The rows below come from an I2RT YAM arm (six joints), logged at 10 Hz.
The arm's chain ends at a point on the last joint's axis. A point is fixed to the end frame.
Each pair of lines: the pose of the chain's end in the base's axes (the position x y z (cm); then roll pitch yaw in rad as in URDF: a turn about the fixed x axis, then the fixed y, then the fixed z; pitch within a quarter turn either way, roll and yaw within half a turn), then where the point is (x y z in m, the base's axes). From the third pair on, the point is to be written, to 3 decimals.
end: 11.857 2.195 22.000 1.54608 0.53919 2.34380
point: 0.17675 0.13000 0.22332
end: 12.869 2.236 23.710 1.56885 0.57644 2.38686
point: 0.18348 0.13222 0.23681
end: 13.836 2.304 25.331 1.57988 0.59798 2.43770
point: 0.188 0.135 0.251
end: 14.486 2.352 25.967 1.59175 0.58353 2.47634
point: 0.191 0.137 0.257
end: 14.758 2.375 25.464 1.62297 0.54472 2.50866
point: 0.192 0.138 0.250
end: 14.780 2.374 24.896 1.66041 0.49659 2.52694
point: 0.192 0.138 0.242
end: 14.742 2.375 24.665 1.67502 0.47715 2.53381
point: 0.191 0.138 0.239
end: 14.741 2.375 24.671 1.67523 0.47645 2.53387
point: 0.191 0.138 0.239
